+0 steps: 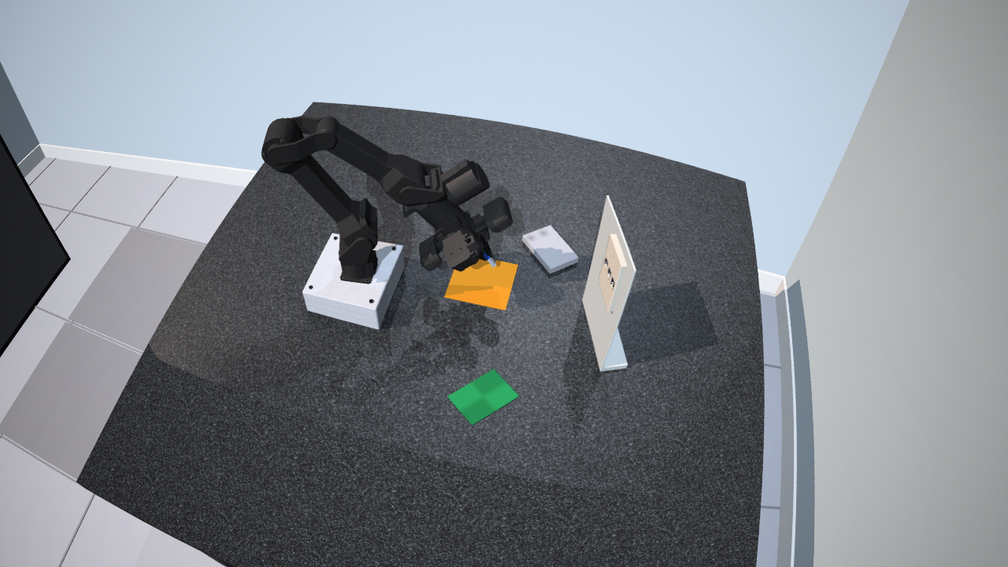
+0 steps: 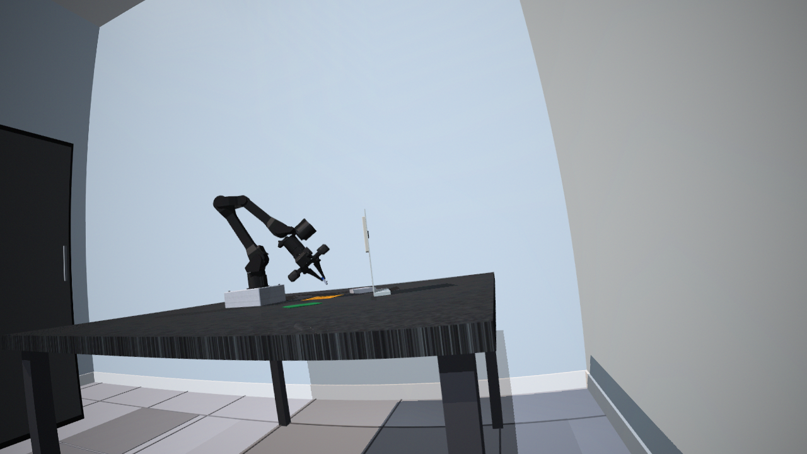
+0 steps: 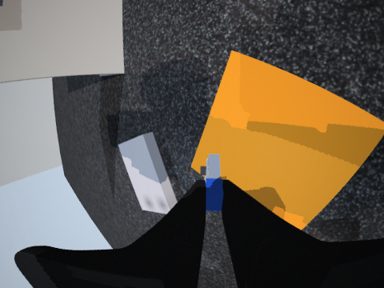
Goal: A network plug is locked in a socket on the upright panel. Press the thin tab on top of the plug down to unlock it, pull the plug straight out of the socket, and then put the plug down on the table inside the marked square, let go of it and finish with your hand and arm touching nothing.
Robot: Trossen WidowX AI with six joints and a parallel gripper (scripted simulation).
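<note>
Now: gripper tip 6 cm above the orange square and 1 cm past it. From my gripper tip the other things lie so: thin grey tab: 1 cm below, 1 cm ahead; then network plug: right at my gripper tip; then flat block: 12 cm ahead, 10 cm to the left, 6 cm below.
</note>
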